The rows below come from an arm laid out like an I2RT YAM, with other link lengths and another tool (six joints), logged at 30 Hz.
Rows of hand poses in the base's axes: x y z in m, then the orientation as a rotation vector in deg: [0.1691 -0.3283 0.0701 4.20 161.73 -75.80]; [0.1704 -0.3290 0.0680 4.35 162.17 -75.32]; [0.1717 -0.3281 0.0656 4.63 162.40 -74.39]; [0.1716 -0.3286 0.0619 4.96 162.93 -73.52]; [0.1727 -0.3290 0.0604 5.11 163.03 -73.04]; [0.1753 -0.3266 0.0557 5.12 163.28 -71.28]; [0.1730 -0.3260 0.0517 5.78 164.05 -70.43]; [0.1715 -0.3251 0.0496 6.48 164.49 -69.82]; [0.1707 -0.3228 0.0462 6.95 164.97 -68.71]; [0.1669 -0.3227 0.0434 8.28 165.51 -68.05]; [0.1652 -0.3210 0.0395 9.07 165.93 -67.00]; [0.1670 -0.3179 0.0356 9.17 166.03 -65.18]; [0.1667 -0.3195 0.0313 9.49 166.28 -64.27]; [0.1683 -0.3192 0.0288 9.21 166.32 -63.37]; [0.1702 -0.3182 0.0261 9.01 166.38 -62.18]
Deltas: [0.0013 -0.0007 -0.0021 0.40 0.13 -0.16]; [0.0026 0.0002 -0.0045 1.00 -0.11 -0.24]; [0.0025 -0.0003 -0.0082 1.66 -0.09 -0.47]; [0.0036 -0.0007 -0.0097 1.96 -0.23 -0.51]; [0.0062 0.0017 -0.0144 3.05 -0.69 -0.30]; [0.0039 0.0023 -0.0184 3.76 -0.53 -0.83]; [0.0024 0.0032 -0.0205 4.24 -0.55 -1.30]; [0.0016 0.0055 -0.0239 5.02 -0.67 -1.57]; [-0.0022 0.0056 -0.0267 5.56 -0.76 -2.45]; [-0.0039 0.0073 -0.0306 6.29 -0.96 -2.91]; [-0.0021 0.0104 -0.0345 7.38 -1.54 -2.72]; [-0.0024 0.0088 -0.0388 7.98 -1.71 -2.86]; [-0.0008 0.0091 -0.0413 8.52 -1.92 -2.57]; [0.0011 0.0101 -0.0440 9.24 -2.22 -2.29]
